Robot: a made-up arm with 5 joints.
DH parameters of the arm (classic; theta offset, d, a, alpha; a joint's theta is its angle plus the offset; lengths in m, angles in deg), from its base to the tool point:
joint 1: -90 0.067 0.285 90
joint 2: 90 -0.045 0.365 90
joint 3: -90 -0.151 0.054 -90
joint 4: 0 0.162 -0.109 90
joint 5: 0 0.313 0.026 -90
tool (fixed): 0 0.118 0 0
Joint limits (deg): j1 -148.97..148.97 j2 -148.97..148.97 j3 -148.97..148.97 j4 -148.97..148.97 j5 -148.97..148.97
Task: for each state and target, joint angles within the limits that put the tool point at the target. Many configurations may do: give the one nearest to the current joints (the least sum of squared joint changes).
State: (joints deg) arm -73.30 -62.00 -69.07 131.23 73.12
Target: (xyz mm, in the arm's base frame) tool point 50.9 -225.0 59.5
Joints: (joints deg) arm -52.56 -26.78 -96.64 126.83 75.73
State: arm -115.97 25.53 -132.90 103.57 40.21
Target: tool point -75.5 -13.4 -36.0
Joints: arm -113.25 -3.58 -125.37 125.78 31.17
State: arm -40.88 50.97 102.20 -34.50 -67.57
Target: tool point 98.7 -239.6 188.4
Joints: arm -3.51 42.67 146.01 -53.63 -77.89
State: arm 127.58 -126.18 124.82 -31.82 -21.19
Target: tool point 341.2 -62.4 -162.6
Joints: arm 106.73 -137.51 115.76 -16.64 -22.65
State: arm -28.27 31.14 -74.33 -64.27 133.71
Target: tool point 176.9 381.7 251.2
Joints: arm -23.19 54.56 -67.55 -73.32 138.60
